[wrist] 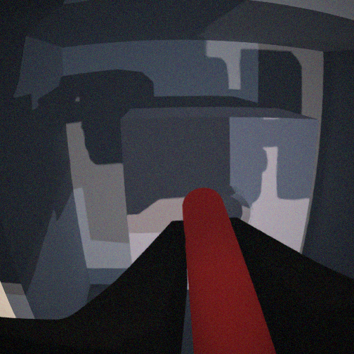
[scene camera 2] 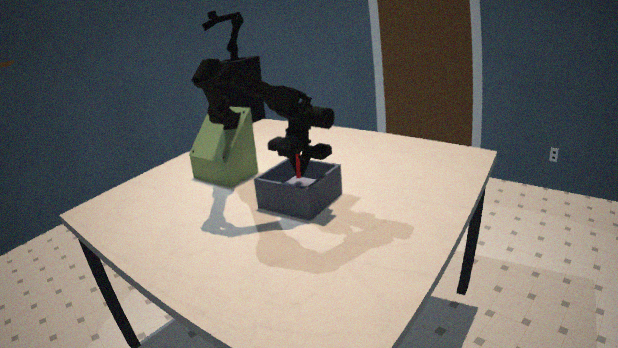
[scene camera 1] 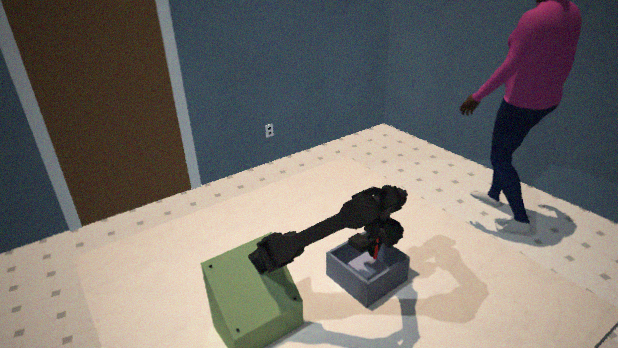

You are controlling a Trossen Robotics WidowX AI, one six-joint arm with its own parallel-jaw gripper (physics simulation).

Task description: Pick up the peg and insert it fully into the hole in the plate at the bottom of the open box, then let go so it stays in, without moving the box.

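Frame: origin at the arm's base, x left, y back, z up, level; centimetres.
Seen in the pictures: gripper, fingertip midpoint: (scene camera 2: 299, 174) (scene camera 1: 373, 255); arm's base, link origin: (scene camera 2: 232, 121) (scene camera 1: 262, 258).
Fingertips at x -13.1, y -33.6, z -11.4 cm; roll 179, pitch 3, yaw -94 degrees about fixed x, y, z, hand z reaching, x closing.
Offsets run from my fingertips to a thing's top centre. Level surfaces: height alone.
The red peg {dx -0.6, dy -0.1, dz +7.6 cm} (scene camera 1: 376, 248) (scene camera 2: 298, 166) (wrist: 220, 280) is roughly upright between the fingers, with its rounded lower end showing past the fingertips in the wrist view. My gripper (scene camera 1: 375, 253) (scene camera 2: 300, 172) (wrist: 203, 231) is shut on the peg and reaches down into the open box. The dark grey box {dx +1.3, dy +1.4, dz +0.4 cm} (scene camera 1: 347, 281) (scene camera 2: 282, 197) (wrist: 185, 72) stands on the table, and the pale plate {dx +1.3, dy +1.4, dz -3.3 cm} (scene camera 1: 358, 262) (wrist: 175, 155) lies at its bottom, partly in shadow. The peg's end is over the plate. A dark rounded patch shows beside it; whether that is the hole or shadow I cannot tell.
The box walls surround the fingers on all sides. A green wedge-shaped block (scene camera 1: 250, 300) (scene camera 2: 230, 162) stands beside the box, near the arm's base. The table {dz -9.4 cm} (scene camera 2: 200, 280) carries the box. A person in a pink top (scene camera 1: 542, 60) stands beyond the table in scene camera 1.
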